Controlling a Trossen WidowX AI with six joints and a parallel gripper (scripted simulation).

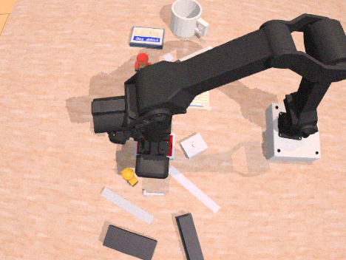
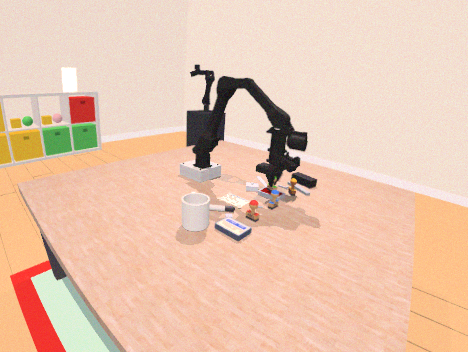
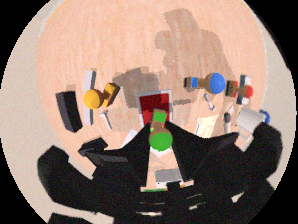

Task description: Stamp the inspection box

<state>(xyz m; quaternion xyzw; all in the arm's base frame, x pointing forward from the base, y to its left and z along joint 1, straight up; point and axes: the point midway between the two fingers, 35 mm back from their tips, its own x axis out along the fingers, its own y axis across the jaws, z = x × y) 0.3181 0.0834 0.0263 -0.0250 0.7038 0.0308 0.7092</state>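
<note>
Now: the red ink pad 40 mm below my gripper tip. From my gripper tip the other things lie so: blue-knobbed stamp 80 mm to the right, 60 mm ahead, 20 mm below; then yellow-knobbed stamp 80 mm to the left, 50 mm ahead, 20 mm below; then green-knobbed stamp right at my gripper tip.
</note>
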